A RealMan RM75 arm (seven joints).
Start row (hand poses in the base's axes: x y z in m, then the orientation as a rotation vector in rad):
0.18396, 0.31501, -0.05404, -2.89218, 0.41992, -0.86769
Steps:
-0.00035, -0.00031, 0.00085, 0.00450, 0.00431, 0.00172
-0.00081, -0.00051, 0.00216, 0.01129, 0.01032, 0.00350
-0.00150, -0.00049, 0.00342, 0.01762, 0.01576, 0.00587
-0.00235, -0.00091, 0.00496, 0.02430, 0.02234, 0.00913
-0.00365, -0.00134, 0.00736, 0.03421, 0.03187, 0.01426
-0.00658, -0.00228, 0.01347, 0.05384, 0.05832, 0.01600
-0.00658, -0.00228, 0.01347, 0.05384, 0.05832, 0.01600
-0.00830, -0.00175, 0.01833, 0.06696, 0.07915, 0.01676
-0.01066, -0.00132, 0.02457, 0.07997, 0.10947, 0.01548
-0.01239, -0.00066, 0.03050, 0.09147, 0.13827, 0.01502
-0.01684, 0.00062, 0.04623, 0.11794, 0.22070, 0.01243
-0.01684, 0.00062, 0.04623, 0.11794, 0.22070, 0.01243
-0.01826, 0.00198, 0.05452, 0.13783, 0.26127, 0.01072
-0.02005, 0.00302, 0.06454, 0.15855, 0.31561, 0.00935
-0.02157, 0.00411, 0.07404, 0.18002, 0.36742, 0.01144
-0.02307, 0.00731, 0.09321, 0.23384, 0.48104, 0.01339
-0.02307, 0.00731, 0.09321, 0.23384, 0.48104, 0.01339
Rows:
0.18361, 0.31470, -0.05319, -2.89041, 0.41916, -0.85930
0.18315, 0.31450, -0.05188, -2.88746, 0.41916, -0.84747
0.18246, 0.31452, -0.05062, -2.88455, 0.41810, -0.83659
0.18161, 0.31410, -0.04908, -2.88186, 0.41593, -0.82385
0.18031, 0.31367, -0.04668, -2.87763, 0.41225, -0.80530
0.17738, 0.31273, -0.04057, -2.87318, 0.41790, -0.75927
0.17738, 0.31273, -0.04057, -2.87318, 0.41790, -0.75927
0.17566, 0.31326, -0.03571, -2.87140, 0.42243, -0.72426
0.17330, 0.31369, -0.02947, -2.87388, 0.43052, -0.67629
0.17157, 0.31435, -0.02354, -2.87630, 0.43672, -0.63102
0.16712, 0.31563, -0.00781, -2.88576, 0.45379, -0.50415
0.16712, 0.31563, -0.00781, -2.88576, 0.45379, -0.50415
0.16570, 0.31699, 0.00048, -2.88194, 0.46438, -0.43936
0.16391, 0.31803, 0.01050, -2.88041, 0.47517, -0.35483
0.16239, 0.31912, 0.02000, -2.87501, 0.48064, -0.27365
0.16089, 0.32232, 0.03917, -2.84942, 0.49671, -0.09557
0.16089, 0.32232, 0.03917, -2.84942, 0.49671, -0.09557

